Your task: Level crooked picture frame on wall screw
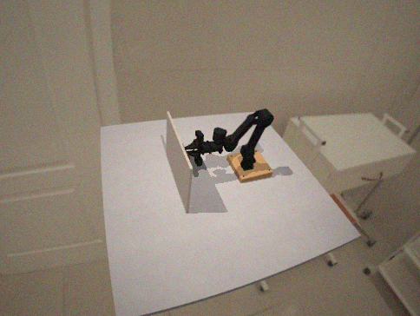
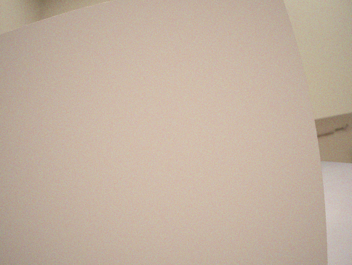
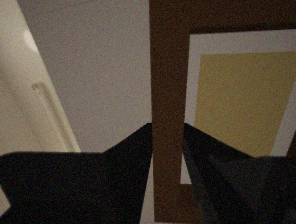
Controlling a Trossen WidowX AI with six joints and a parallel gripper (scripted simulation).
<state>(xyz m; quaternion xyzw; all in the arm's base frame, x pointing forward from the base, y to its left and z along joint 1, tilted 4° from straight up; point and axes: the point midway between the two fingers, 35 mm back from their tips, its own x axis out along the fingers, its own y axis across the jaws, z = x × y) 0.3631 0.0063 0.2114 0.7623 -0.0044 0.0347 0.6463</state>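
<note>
My gripper tip is now 10 mm short of the picture frame, 10 mm to the right of it and 50 mm above it. From my gripper tip the other things lie so: wall panel 20 mm ahead, 10 mm to the right, 70 mm below.
</note>
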